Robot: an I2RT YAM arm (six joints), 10 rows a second.
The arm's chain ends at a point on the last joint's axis. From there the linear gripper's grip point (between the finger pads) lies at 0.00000 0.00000 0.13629 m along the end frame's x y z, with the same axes.
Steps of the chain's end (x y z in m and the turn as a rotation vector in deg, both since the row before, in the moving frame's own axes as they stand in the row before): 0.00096 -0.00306 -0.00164 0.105 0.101 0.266; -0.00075 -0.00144 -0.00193 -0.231 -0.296 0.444; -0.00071 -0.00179 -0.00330 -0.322 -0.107 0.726; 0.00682 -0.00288 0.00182 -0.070 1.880 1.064; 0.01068 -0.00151 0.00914 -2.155 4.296 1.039; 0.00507 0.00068 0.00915 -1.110 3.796 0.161; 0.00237 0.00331 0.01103 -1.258 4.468 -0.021; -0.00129 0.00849 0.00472 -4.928 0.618 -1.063; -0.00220 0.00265 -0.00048 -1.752 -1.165 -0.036
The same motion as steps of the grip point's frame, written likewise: 0.00120 -0.00331 -0.00164 0.105 0.101 0.266; -0.00146 -0.00089 -0.00193 -0.231 -0.296 0.444; -0.00097 -0.00103 -0.00330 -0.322 -0.107 0.726; 0.01129 -0.00267 0.00175 -0.070 1.880 1.064; 0.02084 0.00370 0.00866 -2.155 4.296 1.039; 0.01409 0.00333 0.00883 -1.110 3.796 0.161; 0.01299 0.00630 0.01058 -1.258 4.468 -0.021; 0.00029 0.02018 0.00421 -4.928 0.618 -1.063; -0.00497 0.00682 -0.00057 -1.752 -1.165 -0.036
